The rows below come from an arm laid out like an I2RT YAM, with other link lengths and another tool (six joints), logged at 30 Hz.
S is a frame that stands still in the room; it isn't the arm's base.
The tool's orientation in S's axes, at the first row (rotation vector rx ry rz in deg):
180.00, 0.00, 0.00
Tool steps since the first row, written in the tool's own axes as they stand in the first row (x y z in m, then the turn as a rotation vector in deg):
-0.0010, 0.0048, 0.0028, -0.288, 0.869, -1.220
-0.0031, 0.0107, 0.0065, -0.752, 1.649, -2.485
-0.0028, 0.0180, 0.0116, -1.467, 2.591, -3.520
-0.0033, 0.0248, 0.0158, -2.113, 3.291, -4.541
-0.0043, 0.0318, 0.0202, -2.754, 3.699, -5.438
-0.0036, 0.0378, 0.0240, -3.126, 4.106, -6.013
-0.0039, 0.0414, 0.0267, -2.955, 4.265, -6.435
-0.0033, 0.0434, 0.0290, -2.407, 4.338, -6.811
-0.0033, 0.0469, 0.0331, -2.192, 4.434, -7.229
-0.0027, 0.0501, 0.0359, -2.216, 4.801, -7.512
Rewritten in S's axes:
-0.0010, -0.0048, -0.0028, -0.288, -0.869, 1.220
-0.0031, -0.0107, -0.0065, -0.752, -1.649, 2.485
-0.0028, -0.0180, -0.0116, -1.467, -2.591, 3.520
-0.0033, -0.0248, -0.0158, -2.113, -3.291, 4.541
-0.0043, -0.0318, -0.0202, -2.754, -3.699, 5.438
-0.0036, -0.0378, -0.0240, -3.126, -4.106, 6.013
-0.0039, -0.0414, -0.0267, -2.955, -4.265, 6.435
-0.0033, -0.0434, -0.0290, -2.407, -4.338, 6.811
-0.0033, -0.0469, -0.0331, -2.192, -4.434, 7.229
-0.0027, -0.0501, -0.0359, -2.216, -4.801, 7.512

